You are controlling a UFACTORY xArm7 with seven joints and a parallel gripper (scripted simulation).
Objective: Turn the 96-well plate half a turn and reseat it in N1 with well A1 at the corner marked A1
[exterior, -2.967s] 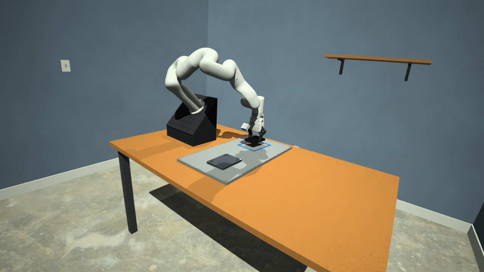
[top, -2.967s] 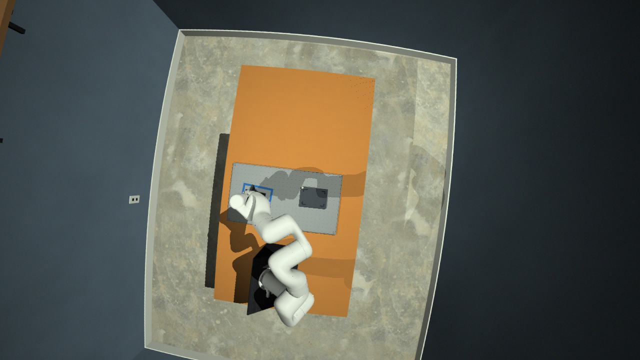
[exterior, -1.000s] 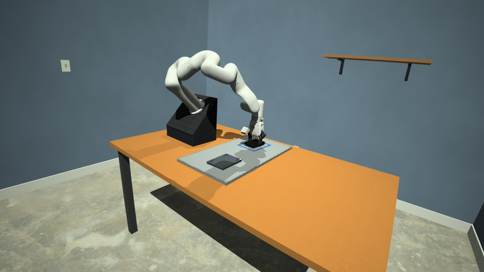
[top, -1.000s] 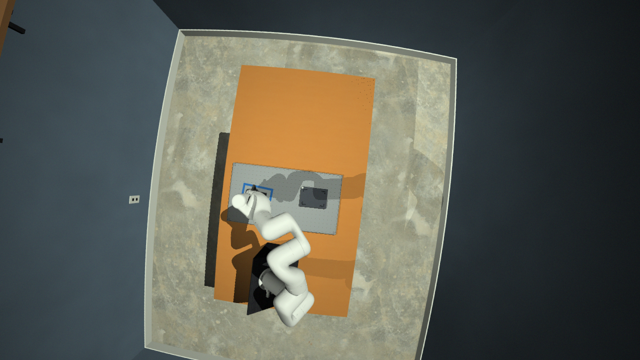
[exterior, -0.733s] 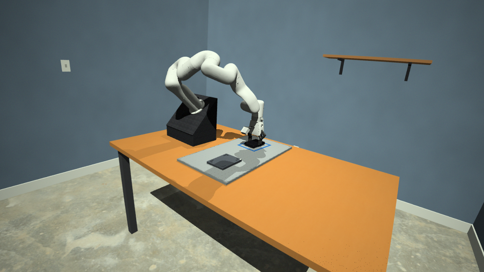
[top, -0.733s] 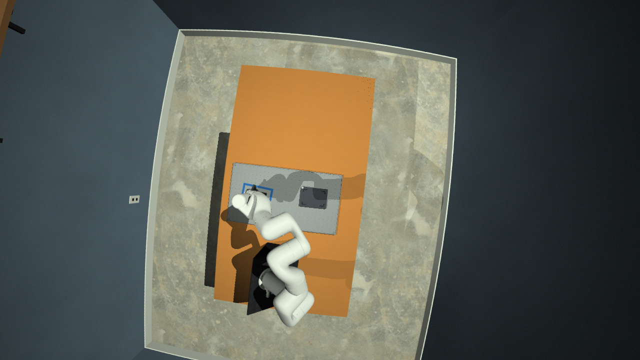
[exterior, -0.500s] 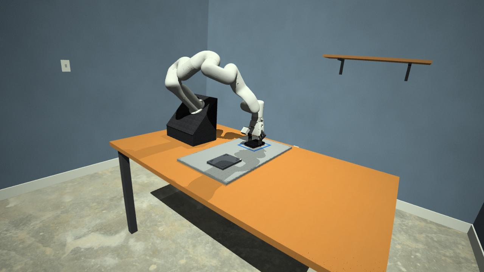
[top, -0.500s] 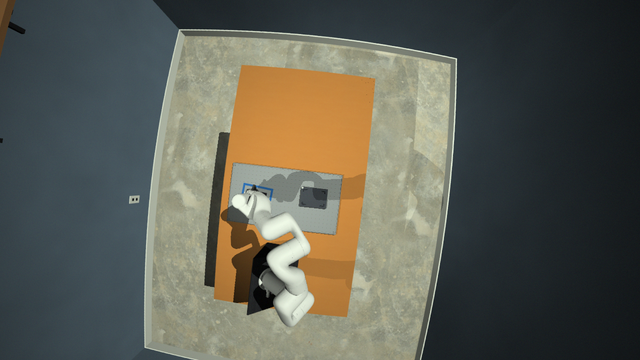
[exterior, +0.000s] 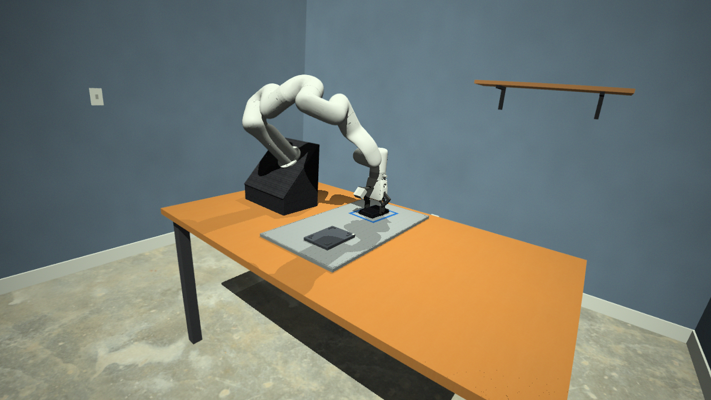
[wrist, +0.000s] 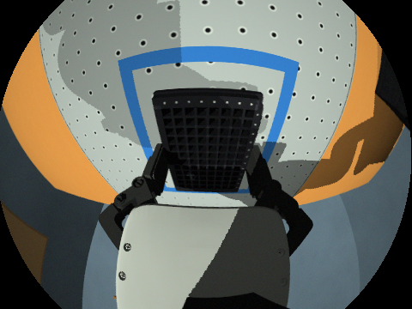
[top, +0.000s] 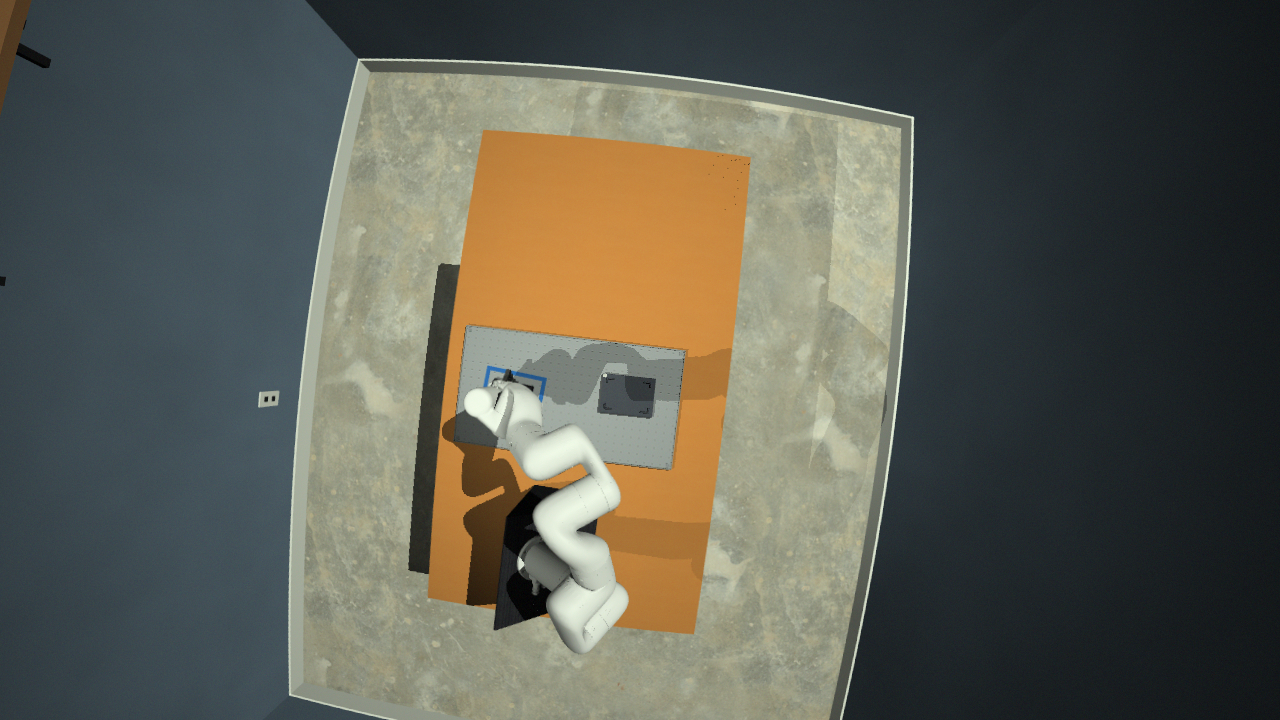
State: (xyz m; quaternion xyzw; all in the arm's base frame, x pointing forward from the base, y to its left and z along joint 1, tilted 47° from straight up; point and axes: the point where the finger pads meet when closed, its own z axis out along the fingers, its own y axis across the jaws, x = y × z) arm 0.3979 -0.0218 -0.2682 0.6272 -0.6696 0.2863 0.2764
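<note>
Right now the black 96-well plate is 1 cm below my hand. Also, from my hand: dark plate nest N1: 5 cm ahead, 36 cm to the right, 2 cm below; white A1 mark: 10 cm ahead, 28 cm to the right, 1 cm below.
</note>
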